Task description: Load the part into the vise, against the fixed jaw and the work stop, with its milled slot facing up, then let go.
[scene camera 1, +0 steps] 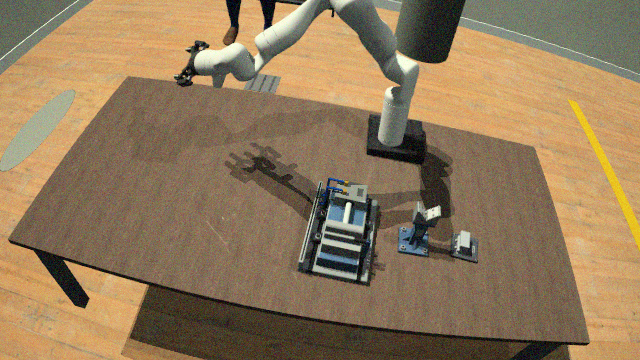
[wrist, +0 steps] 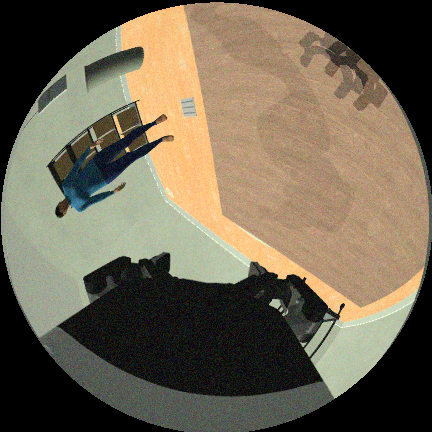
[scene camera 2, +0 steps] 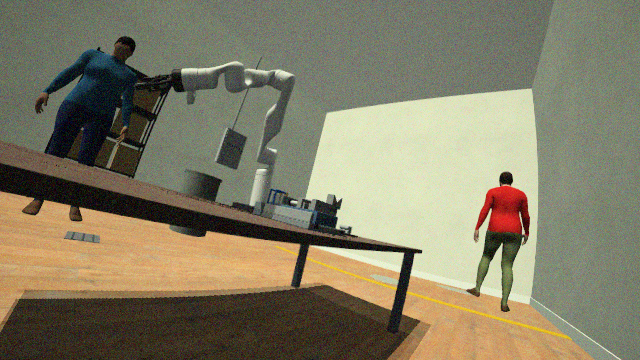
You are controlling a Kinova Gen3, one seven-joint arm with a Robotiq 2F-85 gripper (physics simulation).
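Places are measured from the arm's base along level axes (x down, y ahead, z right), in millimetres.
Where they show: gripper, fingertip midpoint: point(scene camera 1: 181, 63) point(wrist: 208, 266) point(scene camera 2: 139, 84); arm's base at its link origin: point(scene camera 1: 390, 138).
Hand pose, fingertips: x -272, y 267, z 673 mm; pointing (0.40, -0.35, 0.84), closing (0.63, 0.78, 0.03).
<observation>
Each offset is from my fingertips to the top centre of the thing.
My gripper point(scene camera 1: 188, 63) point(scene camera 2: 145, 82) point(wrist: 208, 266) is open and empty. It points sideways, high above the table's far left corner in scene camera 1, far from the vise. The vise @(dx +205, dy +192, dz -622 mm) point(scene camera 1: 345, 230) point(scene camera 2: 290, 215), grey and blue, stands on the table point(scene camera 1: 150, 200) point(scene camera 2: 100, 195) point(wrist: 240, 100). Light bars and dark gaps show across its jaws, but I cannot tell whether a part lies between them. A light block @(dx +259, dy +96, dz -990 mm) point(scene camera 1: 464, 241) sits on a small dark plate @(dx +296, dy +95, dz -1003 mm) point(scene camera 1: 470, 256) at the right; I cannot tell whether it is the part. No milled slot or work stop can be made out.
A blue-footed stand point(scene camera 1: 414, 245) with an angled top is between the vise and the small plate. The robot base point(scene camera 1: 395, 142) is behind the vise. A person in blue point(scene camera 2: 95, 90) point(wrist: 85, 185) stands beyond the table near shelves; a person in red point(scene camera 2: 505, 210) stands at the right.
</observation>
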